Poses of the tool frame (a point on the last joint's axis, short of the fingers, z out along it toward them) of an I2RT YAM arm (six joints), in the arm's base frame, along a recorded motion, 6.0 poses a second.
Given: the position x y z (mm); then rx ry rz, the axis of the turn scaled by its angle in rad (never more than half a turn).
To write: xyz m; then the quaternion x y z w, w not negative. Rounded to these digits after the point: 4 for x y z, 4 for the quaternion.
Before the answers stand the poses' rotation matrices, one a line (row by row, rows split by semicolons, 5 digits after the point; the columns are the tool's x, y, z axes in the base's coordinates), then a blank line. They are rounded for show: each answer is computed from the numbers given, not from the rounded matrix.
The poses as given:
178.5, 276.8, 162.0, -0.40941, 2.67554, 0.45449
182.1, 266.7, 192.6, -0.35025, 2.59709, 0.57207
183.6, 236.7, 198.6, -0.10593, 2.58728, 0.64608
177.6, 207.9, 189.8, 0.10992, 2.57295, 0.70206
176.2, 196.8, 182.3, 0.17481, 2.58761, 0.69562
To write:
-0.87945 -0.34356 0.32946; -0.21550 0.90452 0.36798; -0.42443 0.25262 -0.86951
-0.86404 -0.33430 0.37640; -0.14521 0.88141 0.44948; -0.48203 0.33371 -0.81011
-0.88734 -0.18297 0.42327; 0.03750 0.88624 0.46170; -0.45960 0.42556 -0.77953
-0.88731 -0.04462 0.45901; 0.19470 0.86601 0.46056; -0.41806 0.49803 -0.75974
-0.88959 0.00487 0.45672; 0.23323 0.86460 0.44505; -0.39272 0.50243 -0.77028

0.1785, 0.2768, 0.1620, -0.1462, 0.9557, 0.1623, 0.1972
0.1821, 0.2667, 0.1926, -0.1271, 0.9428, 0.2077, 0.2276
0.1836, 0.2367, 0.1986, -0.0386, 0.9425, 0.2354, 0.2342
0.1776, 0.2079, 0.1898, 0.0400, 0.9372, 0.2557, 0.2340
0.1762, 0.1968, 0.1823, 0.0634, 0.9387, 0.2523, 0.2262

